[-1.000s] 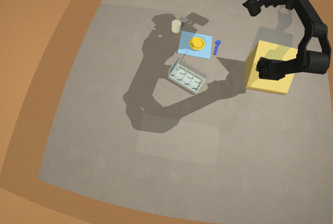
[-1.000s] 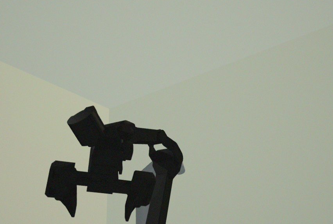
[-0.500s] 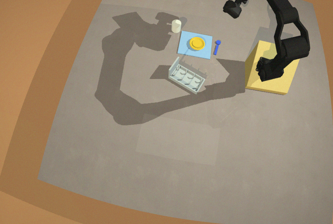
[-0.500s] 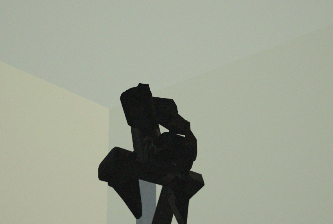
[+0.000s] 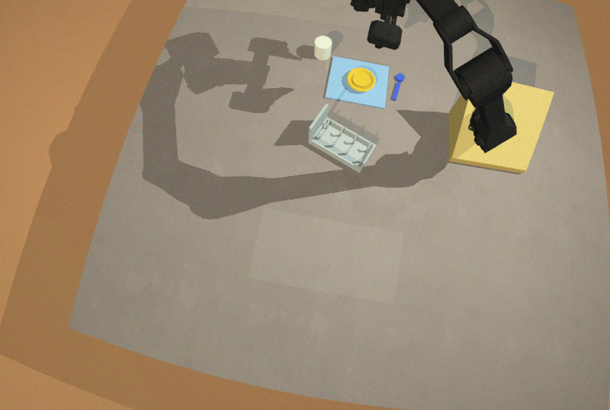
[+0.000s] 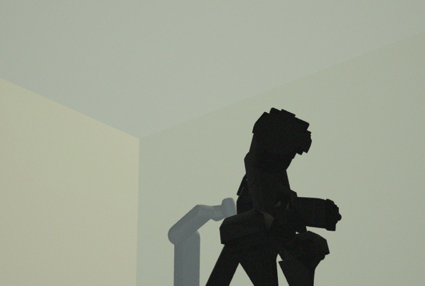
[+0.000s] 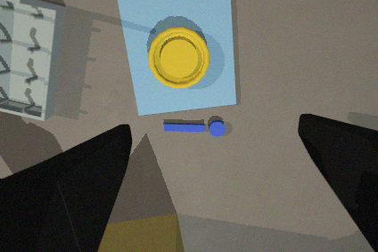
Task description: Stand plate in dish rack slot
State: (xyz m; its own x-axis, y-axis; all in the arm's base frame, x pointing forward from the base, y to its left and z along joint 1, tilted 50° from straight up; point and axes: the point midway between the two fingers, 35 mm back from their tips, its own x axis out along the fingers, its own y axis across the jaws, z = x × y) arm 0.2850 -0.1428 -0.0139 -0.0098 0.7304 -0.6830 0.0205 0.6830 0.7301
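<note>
The yellow plate lies 170 mm below my gripper tip, 20 mm to the left of it and 20 mm ahead of it. From my gripper tip the other things lie so: cream cup: 160 mm below, 130 mm ahead, 60 mm to the right; blue spoon: 190 mm below, 80 mm behind, 10 mm to the right; pale grey dish rack: 200 mm to the left, 170 mm below, 30 mm ahead.
</note>
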